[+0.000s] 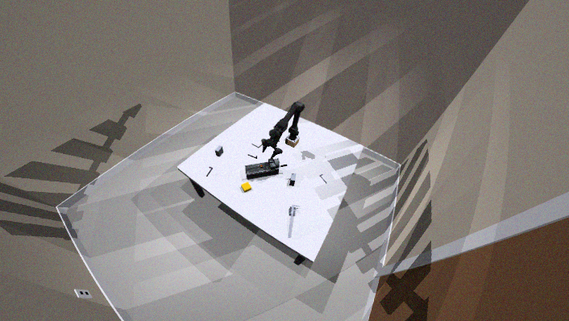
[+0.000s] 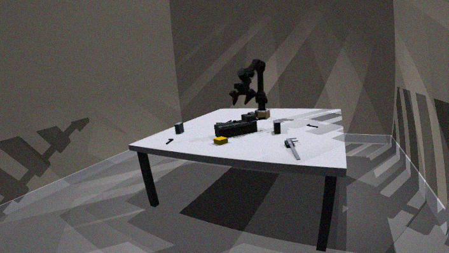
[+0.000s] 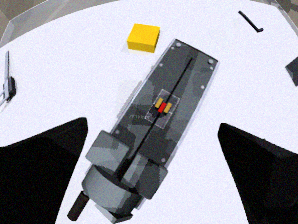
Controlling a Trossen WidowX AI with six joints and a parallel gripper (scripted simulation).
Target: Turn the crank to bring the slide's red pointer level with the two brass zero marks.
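Right now my gripper tip is 130 mm to the right of the dark crank handle, 110 mm above it and 50 mm past it. From my gripper tip the other things lie so: yellow block (220 mm ahead, 170 mm below, 70 mm to the right); then red pointer (100 mm below, 40 mm ahead, 30 mm to the right).
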